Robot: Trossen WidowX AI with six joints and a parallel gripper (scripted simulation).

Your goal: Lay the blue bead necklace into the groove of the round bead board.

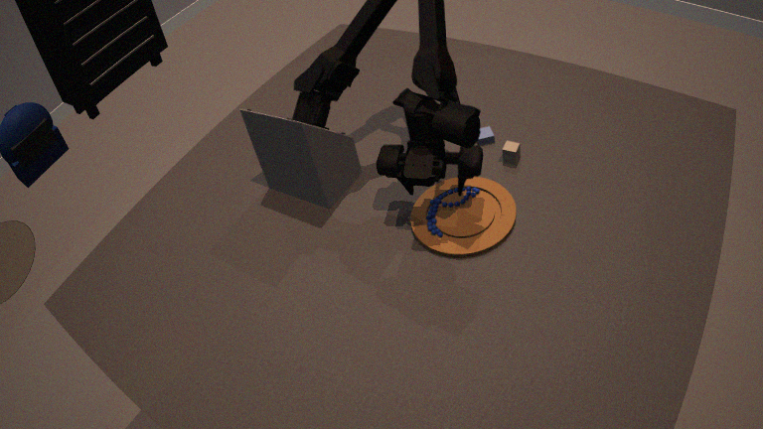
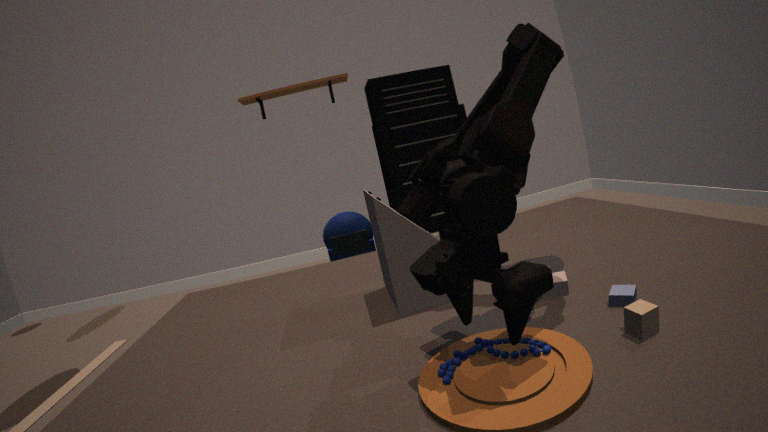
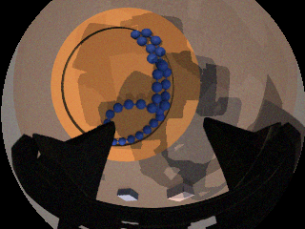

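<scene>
Now: the tan cube 18 cm to the left of my gripper tip, 7 cm ahead of it and 1 cm below it. Also, from my gripper tip: white block (15 cm to the left, 12 cm behind, 1 cm below); then pale blue block (21 cm to the left, 2 cm below, 2 cm behind).
</scene>
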